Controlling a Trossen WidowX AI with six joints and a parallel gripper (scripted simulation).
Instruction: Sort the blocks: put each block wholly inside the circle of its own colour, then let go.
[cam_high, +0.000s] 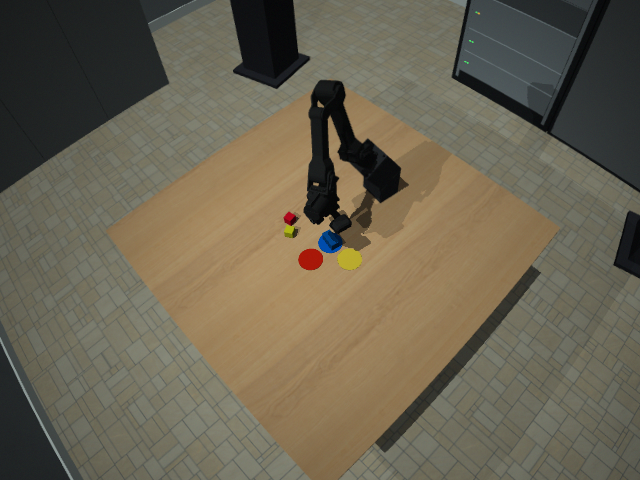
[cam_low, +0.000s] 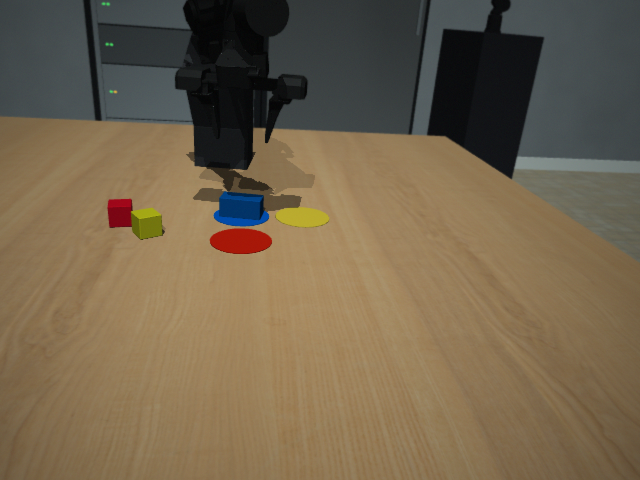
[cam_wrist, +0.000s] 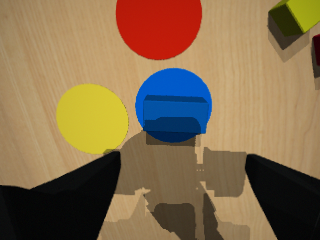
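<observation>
The red block lies 180 mm to the right of my hand and 140 mm below it. Also, from my hand: yellow circle 160 mm below, 100 mm to the left, 20 mm ahead; blue block 140 mm below; blue circle 160 mm below.
</observation>
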